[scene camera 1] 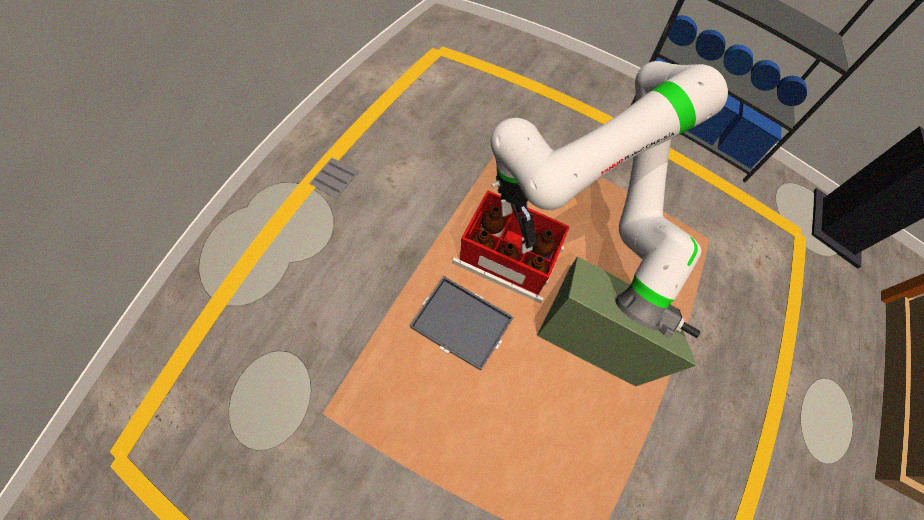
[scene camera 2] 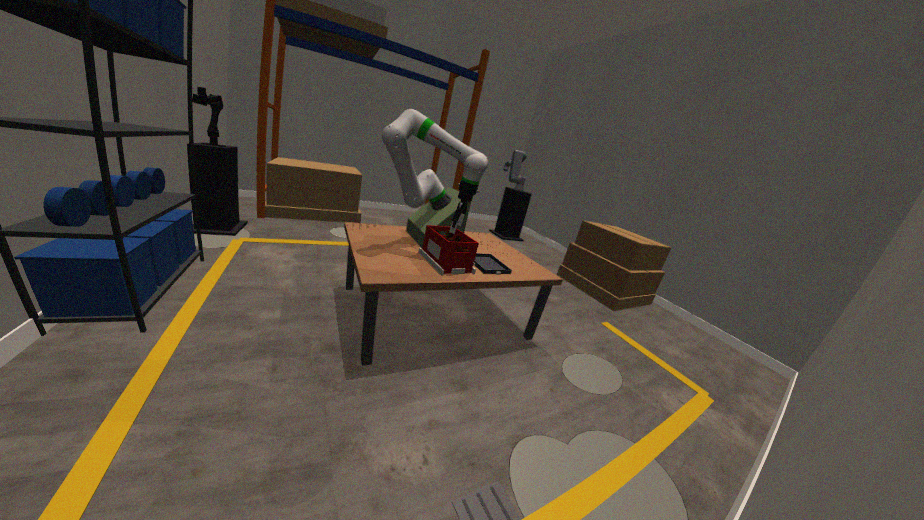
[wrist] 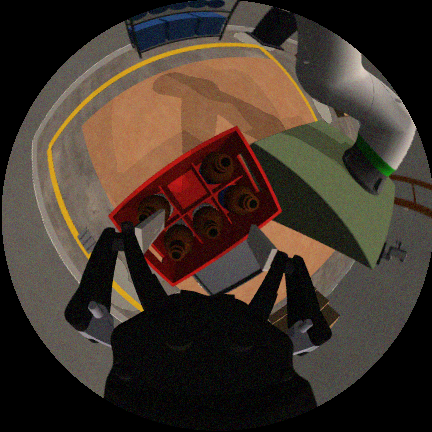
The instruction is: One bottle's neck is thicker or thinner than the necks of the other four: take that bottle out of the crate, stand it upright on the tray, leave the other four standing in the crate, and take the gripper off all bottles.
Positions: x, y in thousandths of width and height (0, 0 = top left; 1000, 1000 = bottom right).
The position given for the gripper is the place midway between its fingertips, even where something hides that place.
Note:
The gripper (scene camera 1: 559, 445) is open, holding nothing. Further things: a dark grey tray (wrist: 550, 617).
The gripper also shows in the wrist view (wrist: 480, 524).

